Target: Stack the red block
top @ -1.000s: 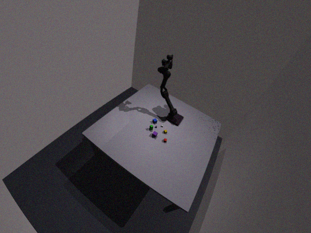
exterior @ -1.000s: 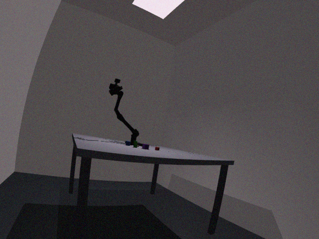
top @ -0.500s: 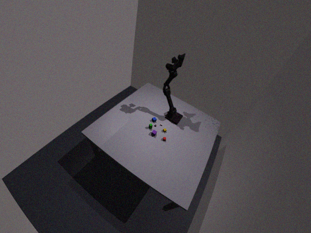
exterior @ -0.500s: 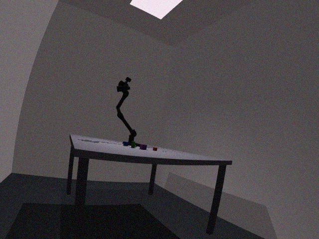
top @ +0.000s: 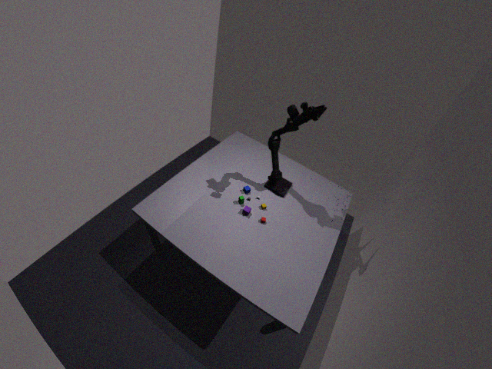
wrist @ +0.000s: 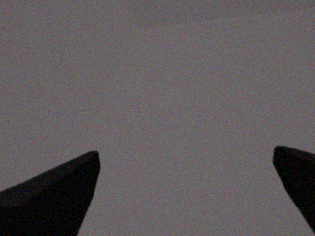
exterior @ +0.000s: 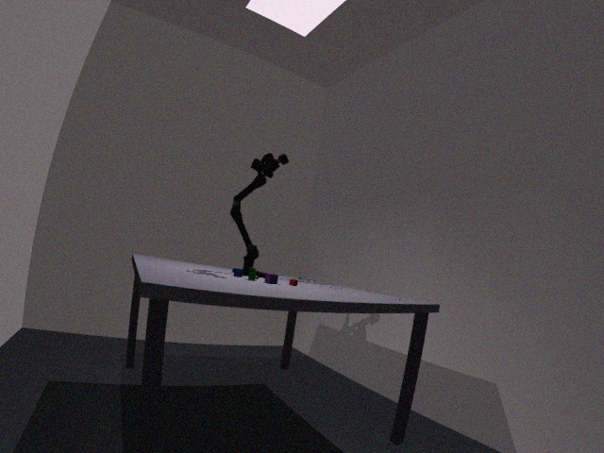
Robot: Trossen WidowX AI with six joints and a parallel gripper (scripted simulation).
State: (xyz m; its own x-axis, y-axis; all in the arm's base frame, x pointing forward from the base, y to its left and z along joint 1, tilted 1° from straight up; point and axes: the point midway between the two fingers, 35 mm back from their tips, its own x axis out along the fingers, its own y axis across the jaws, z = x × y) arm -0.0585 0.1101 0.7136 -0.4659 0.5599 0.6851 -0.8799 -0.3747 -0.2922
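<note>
Right now my gripper tip is 400 mm short of the red block, 30 mm to the right of it and 750 mm above it. From my gripper tip the other things lie so: purple block: 420 mm ahead, 110 mm to the right, 740 mm below; then blue block: 260 mm ahead, 230 mm to the right, 740 mm below; then yellow block: 300 mm ahead, 40 mm to the right, 750 mm below.
</note>
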